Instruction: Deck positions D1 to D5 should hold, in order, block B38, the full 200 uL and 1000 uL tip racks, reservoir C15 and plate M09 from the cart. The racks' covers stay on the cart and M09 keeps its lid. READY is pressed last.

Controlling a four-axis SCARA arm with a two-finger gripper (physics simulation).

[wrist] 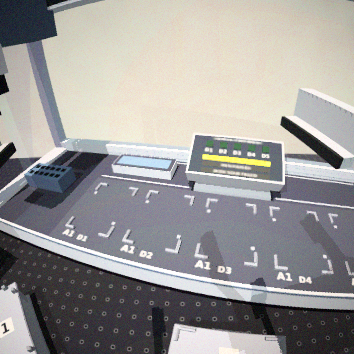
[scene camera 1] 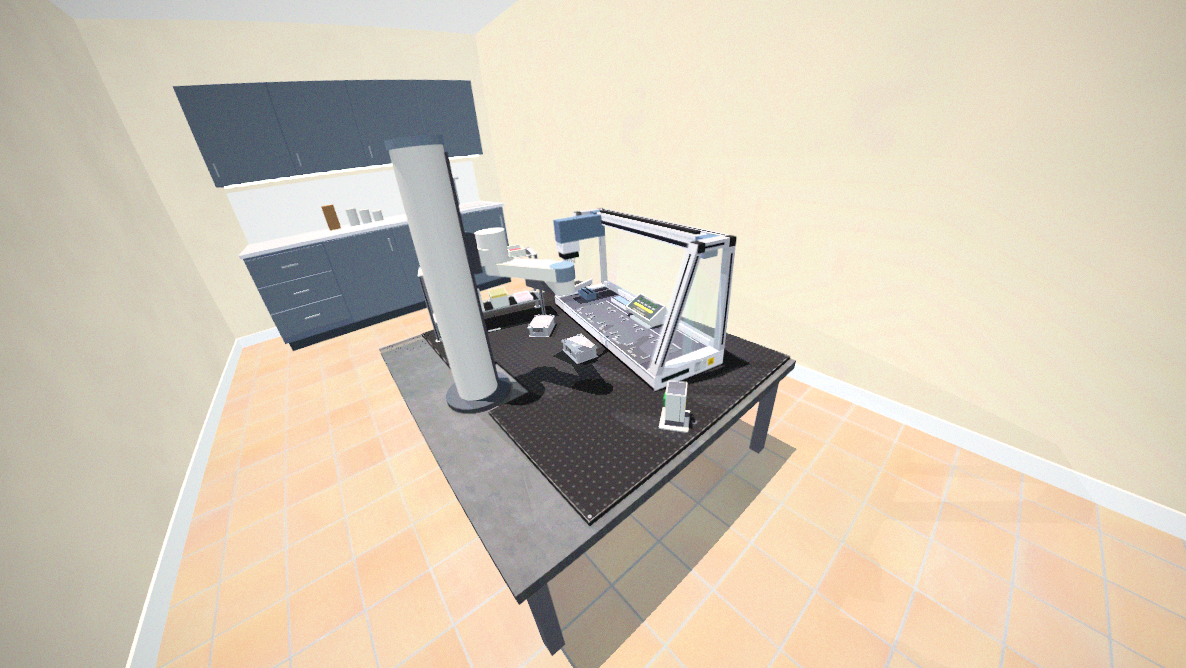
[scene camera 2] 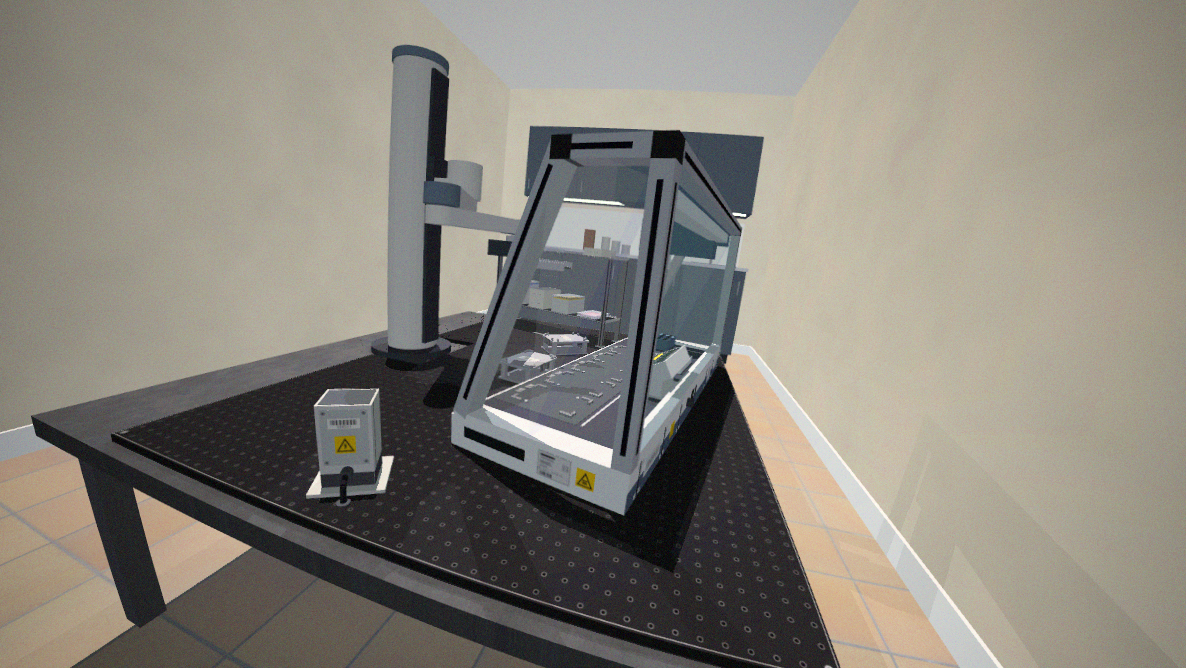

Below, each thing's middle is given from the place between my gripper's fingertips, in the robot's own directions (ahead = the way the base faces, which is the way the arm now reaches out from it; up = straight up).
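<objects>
With the tube rack [wrist: 54, 180] in sight, I find my gripper 24 cm above it, 29 cm short of it and 32 cm to the right of it.
</objects>
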